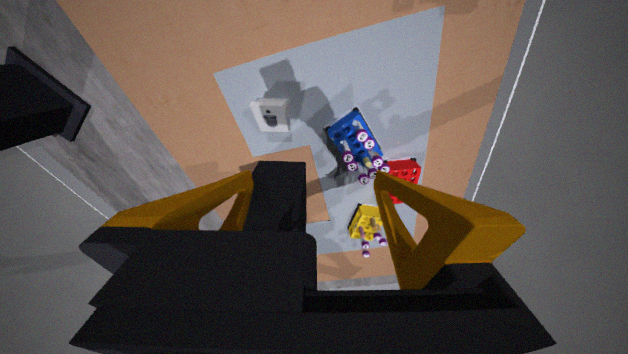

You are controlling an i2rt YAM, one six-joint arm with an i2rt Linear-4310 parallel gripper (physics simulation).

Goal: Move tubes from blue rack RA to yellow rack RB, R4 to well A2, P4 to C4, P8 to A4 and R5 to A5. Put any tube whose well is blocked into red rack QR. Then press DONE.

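Frame: origin at the arm's base, x ahead, y left, z up, level; centimetres.
Seen in the pictures: gripper, fingertip midpoint: [313, 177].
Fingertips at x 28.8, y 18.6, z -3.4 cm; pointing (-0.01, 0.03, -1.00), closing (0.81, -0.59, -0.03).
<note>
Pixels of each thing's middle, then the offset from my fingertips to it. Level surfaces: height alone.
- blue rack, body centre: [355, 141] dx +2.0, dy -14.4, dz -31.5 cm
- red rack, body centre: [398, 182] dx +6.5, dy -33.9, dz -31.5 cm
- yellow rack, body centre: [365, 223] dx -10.1, dy -45.1, dz -31.5 cm
- small white box, body centre: [272, 116] dx -10.6, dy +3.1, dz -30.3 cm
- light grey-blue mat, its level: dz -34.3 cm
- orange-brown table, its level: dz -34.6 cm
My gripper [313, 177] is open and empty, high above the table. The blue rack [345, 123] stands beyond the fingers, right of centre, and holds several tubes with purple-ringed white caps. The red rack [412, 166] stands right of the blue rack, partly hidden by the right finger. The yellow rack [369, 210] is seen between the fingers near the right one, with several capped tubes; its right side is hidden. Well labels and cap markings are too small to read. A small white box [283, 108] with a dark centre stands left of the blue rack; no DONE lettering can be read.
The racks and white box stand on a light grey-blue mat [400, 55] with a notch in its near left side. The mat lies on an orange-brown table [150, 65]. A dark block [37, 107] stands at the far left, beyond the table's edge.
</note>
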